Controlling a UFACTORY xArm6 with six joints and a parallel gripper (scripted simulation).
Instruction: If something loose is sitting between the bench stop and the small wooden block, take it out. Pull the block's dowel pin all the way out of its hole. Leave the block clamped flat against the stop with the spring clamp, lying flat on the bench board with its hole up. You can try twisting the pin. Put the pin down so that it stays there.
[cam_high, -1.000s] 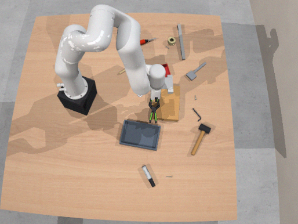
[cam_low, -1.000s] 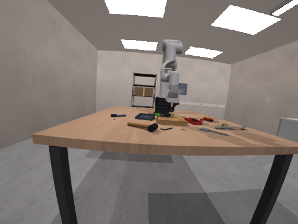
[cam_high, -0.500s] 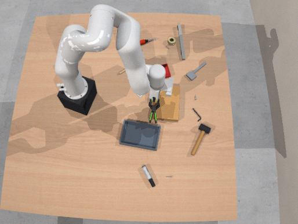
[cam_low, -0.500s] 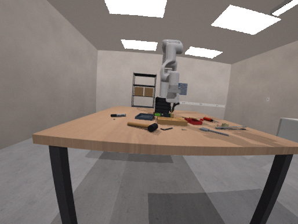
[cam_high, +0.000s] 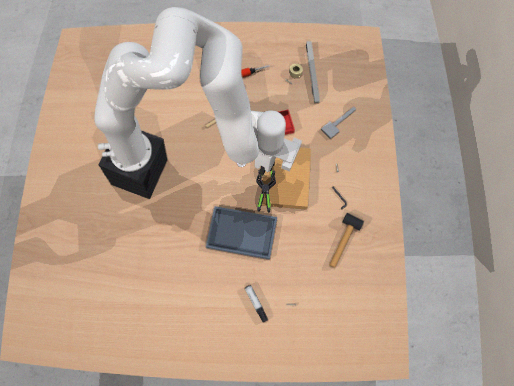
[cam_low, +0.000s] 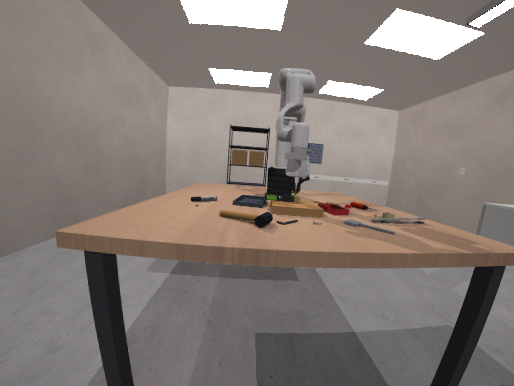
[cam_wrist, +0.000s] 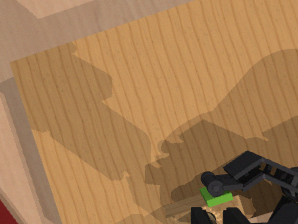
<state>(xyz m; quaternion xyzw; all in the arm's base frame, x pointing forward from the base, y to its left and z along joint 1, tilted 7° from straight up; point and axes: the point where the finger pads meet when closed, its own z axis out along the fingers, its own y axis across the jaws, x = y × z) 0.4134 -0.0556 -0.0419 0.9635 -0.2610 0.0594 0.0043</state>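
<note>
Right now my hand is 20 mm above the dowel pin. The rest, counted from my hand: small wooden block (50 mm below); then red tray (40 mm ahead, 170 mm to the left, 90 mm below); then dark grey tray (110 mm behind, 180 mm to the right, 80 mm below).
</note>
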